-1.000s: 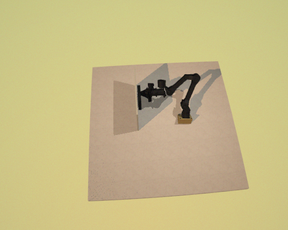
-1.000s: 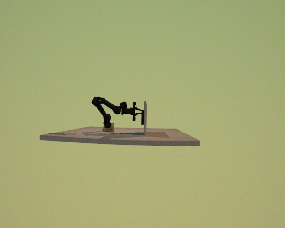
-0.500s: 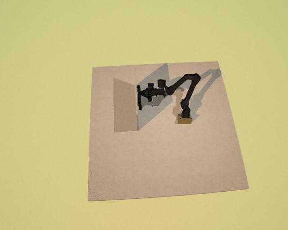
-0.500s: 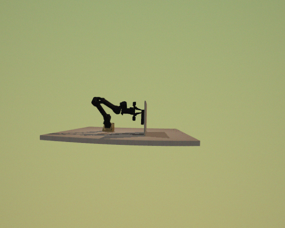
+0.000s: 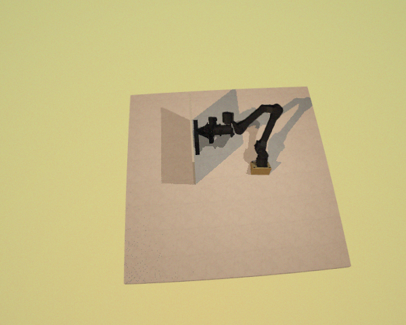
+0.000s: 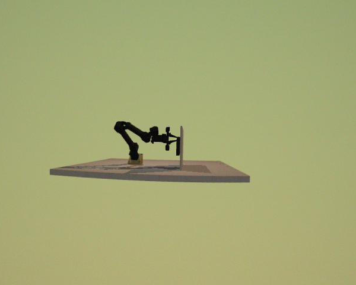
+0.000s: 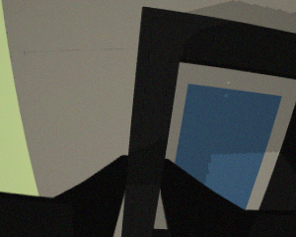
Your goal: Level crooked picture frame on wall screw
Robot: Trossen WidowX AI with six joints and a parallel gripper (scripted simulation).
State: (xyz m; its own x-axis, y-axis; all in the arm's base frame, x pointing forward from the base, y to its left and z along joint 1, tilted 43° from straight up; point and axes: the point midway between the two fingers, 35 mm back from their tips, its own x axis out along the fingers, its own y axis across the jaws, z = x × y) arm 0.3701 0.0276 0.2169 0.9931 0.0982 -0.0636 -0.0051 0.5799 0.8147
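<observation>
Right now my gripper tip is 1 cm short of the picture frame, 1 cm to the right of it and 5 cm above it. The rest, counted from my gripper tip: wall panel 2 cm ahead, 1 cm to the left, 7 cm below.
</observation>
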